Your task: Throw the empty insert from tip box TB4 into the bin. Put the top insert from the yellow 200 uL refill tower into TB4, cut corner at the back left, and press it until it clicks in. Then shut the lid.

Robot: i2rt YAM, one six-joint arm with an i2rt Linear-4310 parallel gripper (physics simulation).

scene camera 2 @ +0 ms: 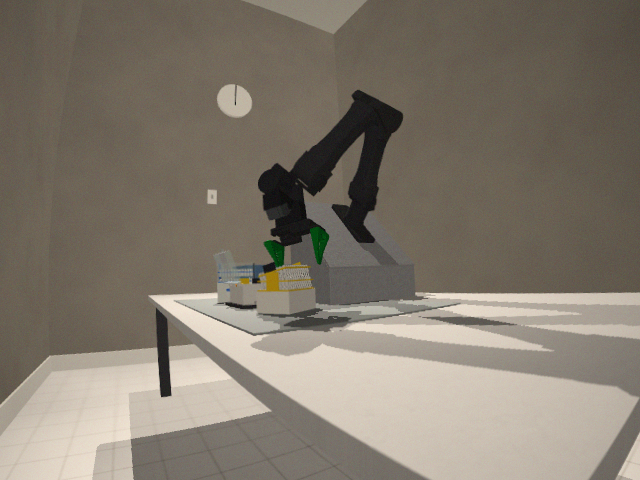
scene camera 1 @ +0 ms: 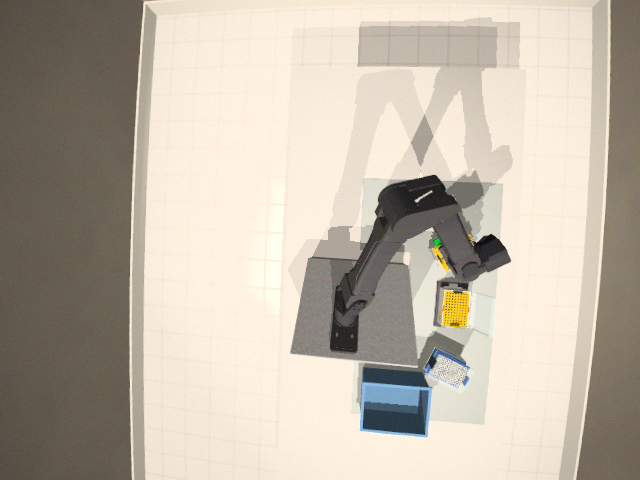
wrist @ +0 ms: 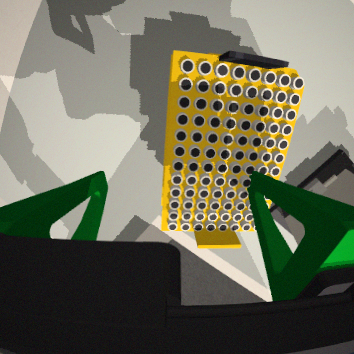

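The yellow refill tower (scene camera 1: 440,259) (scene camera 2: 294,279) stands under the arm. Its top insert (wrist: 225,115) is full of tips; a black tab is at the far end, a yellow tab at the near end, and one far corner looks cut. My gripper (scene camera 2: 299,264) (wrist: 176,178) is open and empty. It hangs above the tower, shifted to the left of the insert in the wrist view, with the right finger over the insert's lower right part. The tip box (scene camera 1: 437,312) holds a yellow insert (scene camera 1: 455,308) with dark, empty-looking holes. Its clear lid (scene camera 1: 484,314) is open. The blue bin (scene camera 1: 395,394) stands lower left of it.
A blue-edged box (scene camera 1: 448,370) with white tips stands turned between the tip box and the bin. The grey arm base (scene camera 1: 385,325) stands left of the boxes. The boxes stand on a pale mat (scene camera 1: 460,410) (scene camera 2: 232,320), near one table edge in scene camera 2.
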